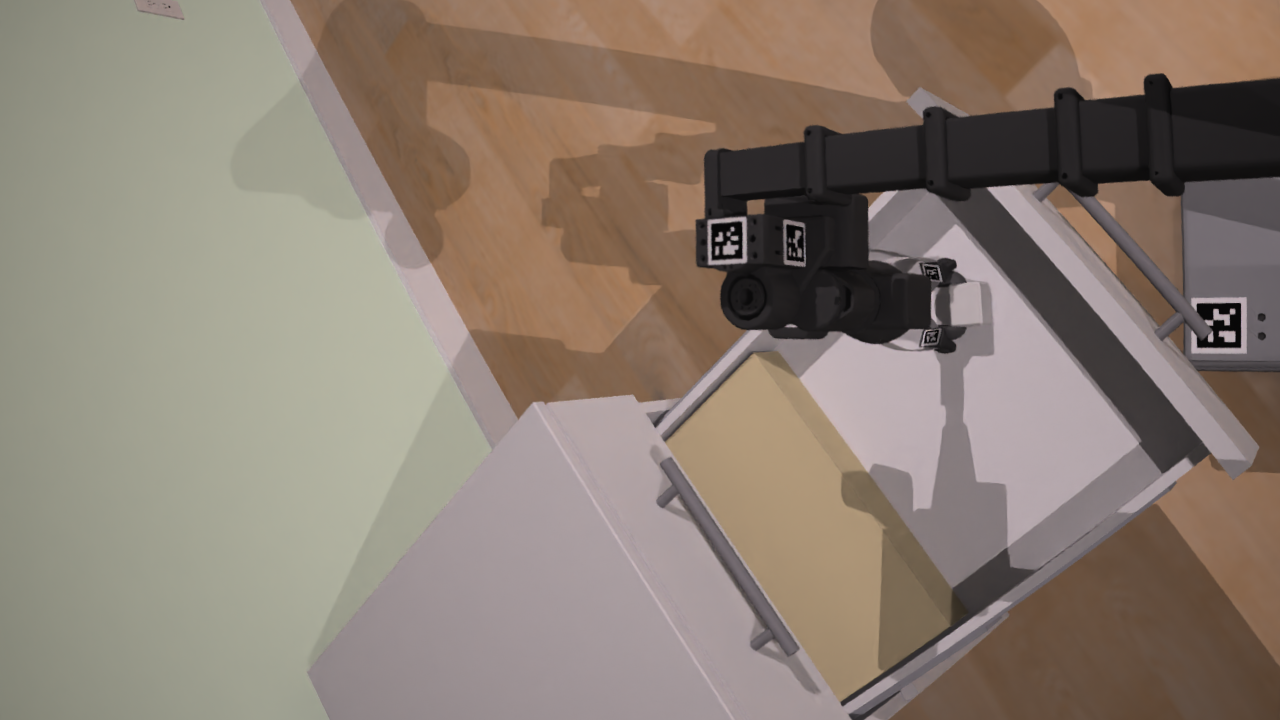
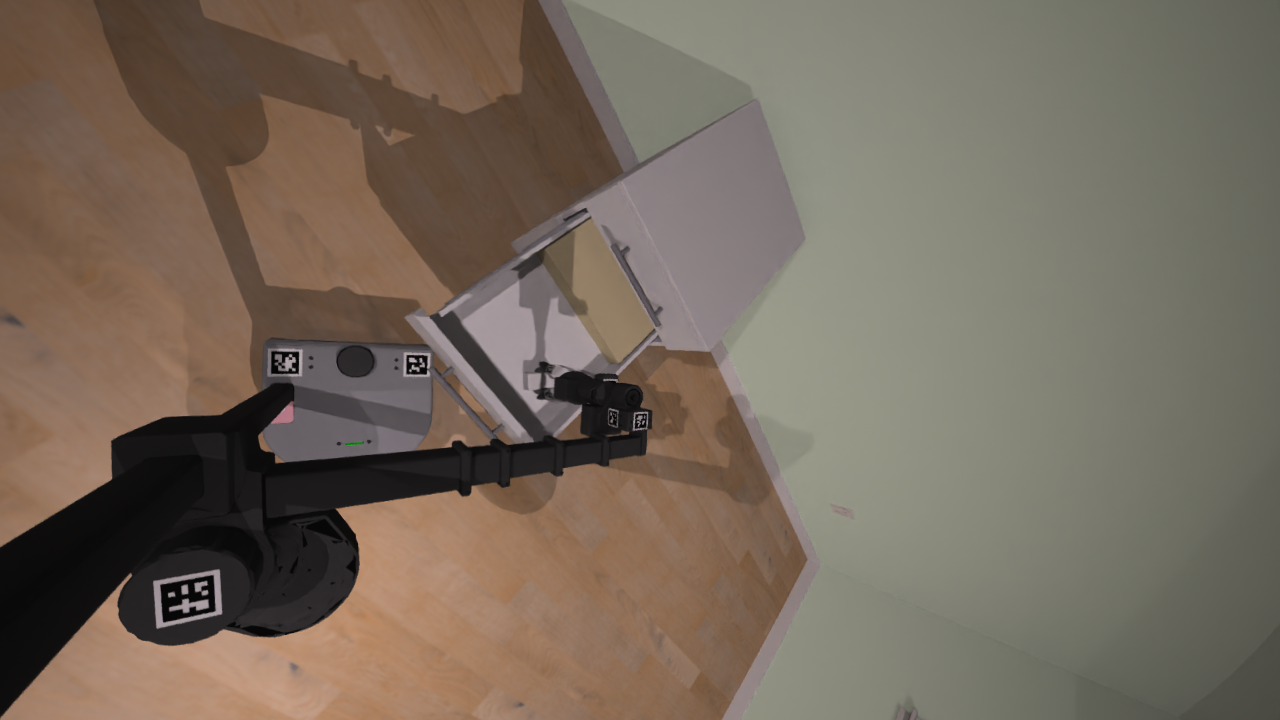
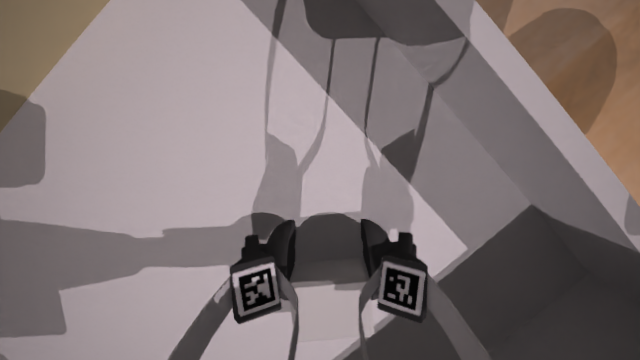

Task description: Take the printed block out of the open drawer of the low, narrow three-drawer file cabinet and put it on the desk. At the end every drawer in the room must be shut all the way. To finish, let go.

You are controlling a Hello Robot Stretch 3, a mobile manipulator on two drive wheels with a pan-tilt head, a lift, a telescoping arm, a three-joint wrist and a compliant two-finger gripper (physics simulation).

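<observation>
The small pale printed block [image 1: 966, 302] [image 3: 327, 312] is inside the open drawer [image 1: 1029, 429] [image 2: 501, 331] [image 3: 150, 125] of the low grey file cabinet [image 1: 537, 573] [image 2: 716, 223]. My gripper [image 1: 945, 304] [image 2: 543, 380] [image 3: 328, 244] reaches over the drawer's side, its fingertips pressed against two opposite sides of the block; it is shut on the block. Whether the block touches the drawer floor is hard to tell. The drawer above, with its bar handle [image 1: 729, 555], looks shut. The desk does not show.
A tan box-like piece [image 1: 805, 519] [image 2: 599, 286] [image 3: 40, 40] fills the drawer's rear part. My telescoping arm [image 1: 1002, 147] [image 2: 528, 458] crosses above the drawer's front corner. My base [image 2: 349, 402] stands close to the open drawer's handle [image 1: 1136, 259] [image 2: 465, 402]. A green wall [image 1: 179, 313] [image 2: 984, 268] runs behind the cabinet.
</observation>
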